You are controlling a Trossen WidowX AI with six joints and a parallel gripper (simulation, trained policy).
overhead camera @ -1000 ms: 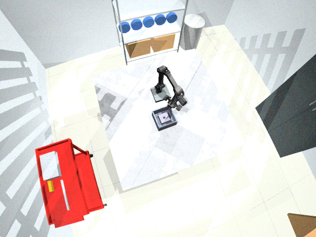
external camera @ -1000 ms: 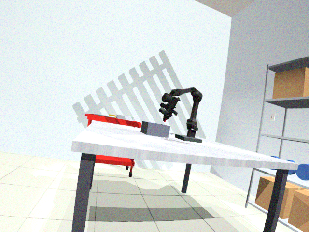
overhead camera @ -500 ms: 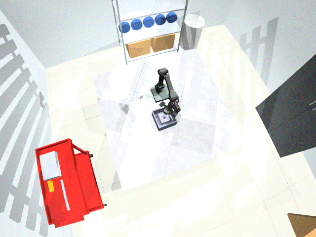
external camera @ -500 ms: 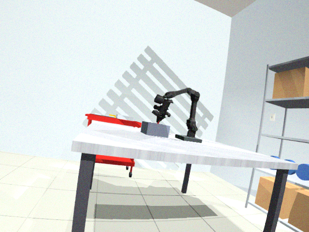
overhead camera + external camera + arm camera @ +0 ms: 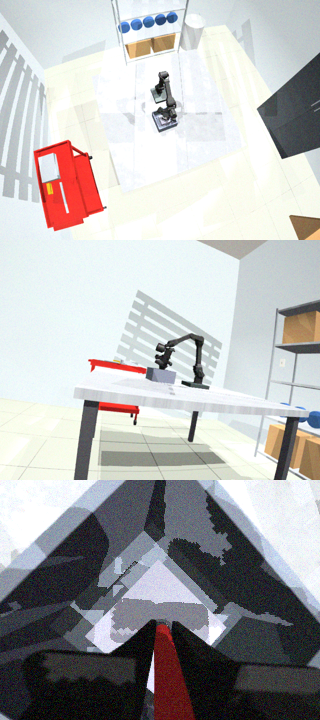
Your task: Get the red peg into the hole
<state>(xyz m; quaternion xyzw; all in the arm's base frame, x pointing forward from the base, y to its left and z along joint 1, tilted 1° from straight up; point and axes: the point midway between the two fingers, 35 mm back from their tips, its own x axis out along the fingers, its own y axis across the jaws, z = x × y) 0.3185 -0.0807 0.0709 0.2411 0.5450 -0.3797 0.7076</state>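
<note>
Right now my gripper tip is 30 mm below the red peg, 10 mm to the right of it and 10 mm past it. From my gripper tip the other things lie so: grey box: 50 mm below, 10 mm to the left, 10 mm behind.
</note>
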